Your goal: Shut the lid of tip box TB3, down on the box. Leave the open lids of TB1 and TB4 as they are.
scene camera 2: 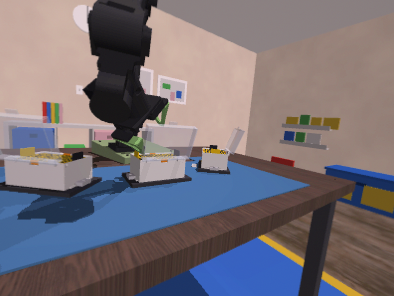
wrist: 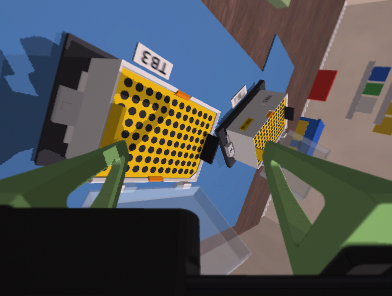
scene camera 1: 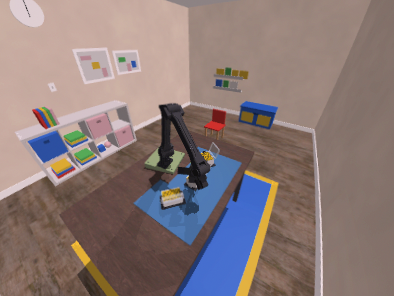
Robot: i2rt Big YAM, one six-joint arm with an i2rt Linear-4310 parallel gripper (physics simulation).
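Where they show: gripper, fingertip midpoint: (scene camera 2: 152, 139) (wrist: 195, 148); arm's base, link origin: (scene camera 2: 126, 148) (scene camera 1: 165, 162).
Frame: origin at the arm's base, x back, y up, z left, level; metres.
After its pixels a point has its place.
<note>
Tip box TB3 (scene camera 2: 159, 170) {y 0.002, x -0.339, z -0.078 m} (wrist: 167, 130), white with a yellow perforated rack, stands in the middle; in scene camera 1 the arm partly hides it. Its clear lid (scene camera 2: 176, 140) {y 0.081, x -0.379, z -0.064 m} (wrist: 215, 225) {y 0.073, x -0.383, z -0.016 m} stands open, tilted up from the hinge side. My gripper (scene camera 2: 148, 129) {y 0.074, x -0.294, z -0.072 m} (wrist: 195, 148) {y 0.074, x -0.294, z -0.072 m} is open and empty, its green fingers above TB3 and close to the lid; contact cannot be told. TB1 (scene camera 1: 206, 158) (scene camera 2: 215, 161) {y 0.003, x -0.338, z 0.142 m} (wrist: 252, 117) {y 0.004, x -0.276, z 0.142 m} has its lid (scene camera 1: 214, 150) {y 0.068, x -0.347, z 0.234 m} (scene camera 2: 235, 140) {y 0.078, x -0.381, z 0.181 m} (wrist: 302, 172) open. TB4 (scene camera 1: 172, 198) {y 0.096, x -0.276, z -0.335 m} (scene camera 2: 47, 172) {y 0.010, x -0.273, z -0.285 m} is open too, its clear lid faint.
The boxes stand on dark bases on a blue mat (scene camera 1: 187, 232) {y -0.031, x -0.405, z -0.421 m} (scene camera 2: 150, 215) {y -0.031, x -0.461, z -0.177 m} (wrist: 190, 30) {y -0.031, x -0.188, z 0.000 m} on a wooden table (scene camera 1: 115, 225) {y -0.034, x -0.009, z -0.554 m} (scene camera 2: 200, 231) {y -0.034, x -0.541, z -0.142 m}. The arm's green base plate (scene camera 1: 150, 161) {y 0.013, x 0.112, z -0.045 m} (scene camera 2: 107, 151) {y -0.009, x 0.009, z -0.072 m} lies behind. A shelf unit, a red chair (scene camera 1: 218, 119) and a blue cabinet (scene camera 1: 260, 108) stand beyond the table.
</note>
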